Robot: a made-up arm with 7 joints. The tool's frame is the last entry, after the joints.
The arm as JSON. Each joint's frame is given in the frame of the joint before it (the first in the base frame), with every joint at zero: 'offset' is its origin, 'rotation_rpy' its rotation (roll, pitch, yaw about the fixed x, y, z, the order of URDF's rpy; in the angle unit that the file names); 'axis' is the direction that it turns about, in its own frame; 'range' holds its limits. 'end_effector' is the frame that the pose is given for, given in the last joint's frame.
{
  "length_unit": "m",
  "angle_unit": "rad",
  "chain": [
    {
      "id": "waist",
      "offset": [
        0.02,
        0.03,
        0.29
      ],
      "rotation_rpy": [
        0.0,
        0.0,
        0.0
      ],
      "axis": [
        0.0,
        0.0,
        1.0
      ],
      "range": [
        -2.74,
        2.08
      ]
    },
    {
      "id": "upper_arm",
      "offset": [
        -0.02,
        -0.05,
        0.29
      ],
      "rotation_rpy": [
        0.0,
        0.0,
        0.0
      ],
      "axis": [
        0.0,
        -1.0,
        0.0
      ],
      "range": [
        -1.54,
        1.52
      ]
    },
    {
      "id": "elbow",
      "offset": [
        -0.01,
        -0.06,
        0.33
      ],
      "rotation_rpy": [
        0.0,
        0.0,
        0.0
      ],
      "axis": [
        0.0,
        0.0,
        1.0
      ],
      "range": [
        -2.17,
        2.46
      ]
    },
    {
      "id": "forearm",
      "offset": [
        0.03,
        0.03,
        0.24
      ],
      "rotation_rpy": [
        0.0,
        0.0,
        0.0
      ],
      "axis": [
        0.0,
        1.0,
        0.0
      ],
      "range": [
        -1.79,
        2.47
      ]
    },
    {
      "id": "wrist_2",
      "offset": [
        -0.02,
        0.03,
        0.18
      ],
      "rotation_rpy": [
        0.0,
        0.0,
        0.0
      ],
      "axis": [
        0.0,
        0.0,
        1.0
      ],
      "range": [
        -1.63,
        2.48
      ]
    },
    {
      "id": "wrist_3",
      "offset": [
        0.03,
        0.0,
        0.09
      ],
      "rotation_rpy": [
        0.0,
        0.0,
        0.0
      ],
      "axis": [
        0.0,
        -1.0,
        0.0
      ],
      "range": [
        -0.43,
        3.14
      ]
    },
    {
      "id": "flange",
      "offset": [
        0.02,
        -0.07,
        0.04
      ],
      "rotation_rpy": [
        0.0,
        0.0,
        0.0
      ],
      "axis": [
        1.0,
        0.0,
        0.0
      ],
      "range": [
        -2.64,
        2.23
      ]
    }
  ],
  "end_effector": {
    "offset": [
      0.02,
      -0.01,
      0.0
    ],
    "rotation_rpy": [
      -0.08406,
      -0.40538,
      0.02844
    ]
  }
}
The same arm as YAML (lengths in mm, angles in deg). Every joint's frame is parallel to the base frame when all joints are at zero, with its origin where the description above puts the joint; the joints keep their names.
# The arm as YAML. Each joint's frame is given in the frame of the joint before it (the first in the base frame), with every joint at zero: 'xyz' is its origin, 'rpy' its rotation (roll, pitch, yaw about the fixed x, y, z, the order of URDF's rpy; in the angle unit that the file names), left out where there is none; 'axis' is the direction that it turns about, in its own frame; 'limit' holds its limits. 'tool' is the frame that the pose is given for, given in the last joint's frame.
units:
  length: mm
  angle: deg
joints:
  - name: waist
    type: revolute
    origin:
      xyz: [20.0, 30.0, 290.0]
    axis: [0.0, 0.0, 1.0]
    limit:
      lower: -156.99
      upper: 119.18
  - name: upper_arm
    type: revolute
    origin:
      xyz: [-20.0, -50.0, 290.0]
    axis: [0.0, -1.0, 0.0]
    limit:
      lower: -88.24
      upper: 87.09
  - name: elbow
    type: revolute
    origin:
      xyz: [-10.0, -60.0, 330.0]
    axis: [0.0, 0.0, 1.0]
    limit:
      lower: -124.33
      upper: 140.95
  - name: forearm
    type: revolute
    origin:
      xyz: [30.0, 30.0, 240.0]
    axis: [0.0, 1.0, 0.0]
    limit:
      lower: -102.56
      upper: 141.52
  - name: wrist_2
    type: revolute
    origin:
      xyz: [-20.0, 30.0, 180.0]
    axis: [0.0, 0.0, 1.0]
    limit:
      lower: -93.39
      upper: 142.09
  - name: wrist_3
    type: revolute
    origin:
      xyz: [30.0, 0.0, 90.0]
    axis: [0.0, -1.0, 0.0]
    limit:
      lower: -24.64
      upper: 179.91
  - name: flange
    type: revolute
    origin:
      xyz: [20.0, -70.0, 40.0]
    axis: [1.0, 0.0, 0.0]
    limit:
      lower: -151.26
      upper: 127.77
tool:
  origin:
    xyz: [20.0, -10.0, 0.0]
    rpy: [-4.82, -23.23, 1.63]

